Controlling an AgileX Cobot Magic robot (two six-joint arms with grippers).
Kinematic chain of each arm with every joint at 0, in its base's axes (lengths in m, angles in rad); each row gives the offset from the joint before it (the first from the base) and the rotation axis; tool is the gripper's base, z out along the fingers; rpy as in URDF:
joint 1: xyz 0 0 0.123 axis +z
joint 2: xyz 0 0 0 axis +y
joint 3: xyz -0.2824 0 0.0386 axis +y
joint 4: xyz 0.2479 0 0.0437 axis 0.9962 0 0.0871
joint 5: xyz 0 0 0 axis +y
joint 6: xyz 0.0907 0 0.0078 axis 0.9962 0 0.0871
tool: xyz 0 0 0 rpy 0 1.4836 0
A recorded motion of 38 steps. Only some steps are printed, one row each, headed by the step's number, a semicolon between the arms.
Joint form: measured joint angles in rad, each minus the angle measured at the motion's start. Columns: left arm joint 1, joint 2, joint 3, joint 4, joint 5, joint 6; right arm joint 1, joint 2, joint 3, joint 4, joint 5, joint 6.
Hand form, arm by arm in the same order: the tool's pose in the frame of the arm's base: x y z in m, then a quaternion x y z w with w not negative. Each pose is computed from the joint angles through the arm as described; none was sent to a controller.
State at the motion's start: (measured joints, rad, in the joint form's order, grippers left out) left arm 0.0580 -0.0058 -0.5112 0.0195 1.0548 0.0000; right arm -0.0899 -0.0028 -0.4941 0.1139 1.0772 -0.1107
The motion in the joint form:
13: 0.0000 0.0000 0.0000 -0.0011 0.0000 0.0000; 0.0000 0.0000 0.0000 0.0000 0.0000 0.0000
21: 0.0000 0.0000 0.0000 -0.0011 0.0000 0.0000; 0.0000 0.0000 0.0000 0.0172 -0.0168 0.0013
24: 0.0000 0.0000 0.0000 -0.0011 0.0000 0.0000; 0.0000 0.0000 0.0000 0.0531 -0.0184 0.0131
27: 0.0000 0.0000 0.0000 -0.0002 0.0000 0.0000; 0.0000 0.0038 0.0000 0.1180 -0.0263 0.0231
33: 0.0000 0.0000 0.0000 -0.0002 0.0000 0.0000; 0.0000 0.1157 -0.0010 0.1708 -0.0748 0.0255
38: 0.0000 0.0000 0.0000 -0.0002 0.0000 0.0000; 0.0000 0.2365 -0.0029 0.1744 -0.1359 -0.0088
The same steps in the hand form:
13: -0.0069 0.0011 0.2807 -0.02497 0.84680 0.02459 0.53076; -0.0047 0.0096 0.2746 -0.01149 0.85684 0.00528 0.51543
21: -0.0069 0.0011 0.2807 -0.02497 0.84680 0.02459 0.53076; -0.0040 0.0108 0.2761 -0.01072 0.85206 0.01348 0.52316
24: -0.0069 0.0011 0.2807 -0.02497 0.84680 0.02459 0.53076; -0.0039 0.0136 0.2766 -0.00628 0.85055 0.03438 0.52473
27: -0.0069 0.0011 0.2807 -0.02499 0.84680 0.02504 0.53074; -0.0031 0.0185 0.2781 -0.00252 0.84675 0.06916 0.52746
33: -0.0069 0.0011 0.2807 -0.02499 0.84680 0.02504 0.53074; 0.0163 0.0202 0.2826 0.00904 0.85957 0.09823 0.50142
38: -0.0069 0.0011 0.2807 -0.02499 0.84680 0.02504 0.53074; 0.0384 0.0176 0.2847 0.00705 0.87338 0.09280 0.47806

